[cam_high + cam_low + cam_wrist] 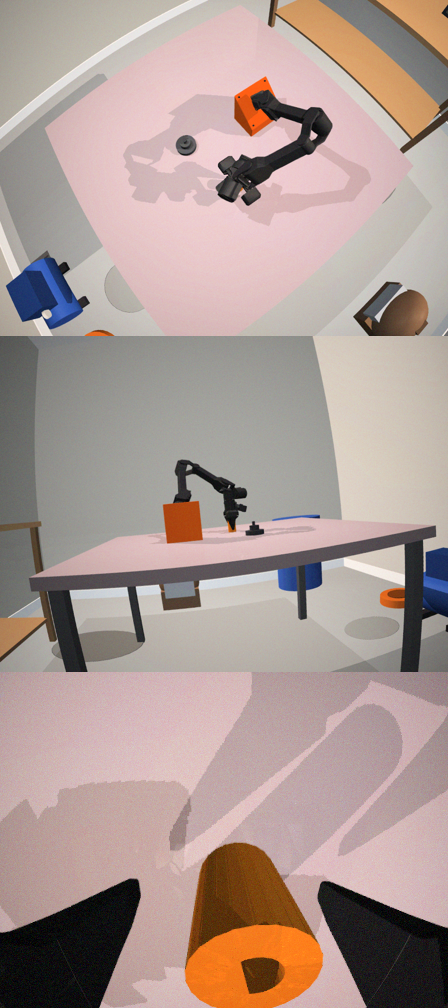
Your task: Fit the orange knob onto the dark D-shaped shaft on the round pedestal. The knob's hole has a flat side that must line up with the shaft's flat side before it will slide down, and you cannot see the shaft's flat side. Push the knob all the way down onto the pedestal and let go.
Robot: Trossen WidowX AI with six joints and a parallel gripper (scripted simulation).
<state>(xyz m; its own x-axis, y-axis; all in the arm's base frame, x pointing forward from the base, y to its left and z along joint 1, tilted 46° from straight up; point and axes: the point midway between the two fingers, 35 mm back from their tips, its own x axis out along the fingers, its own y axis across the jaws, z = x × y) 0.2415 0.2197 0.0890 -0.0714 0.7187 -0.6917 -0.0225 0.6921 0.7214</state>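
My gripper tip is 80 mm short of the pedestal, 260 mm to the left of it and 20 mm below it. From my gripper tip the other things lie so: orange knob: 20 mm above.
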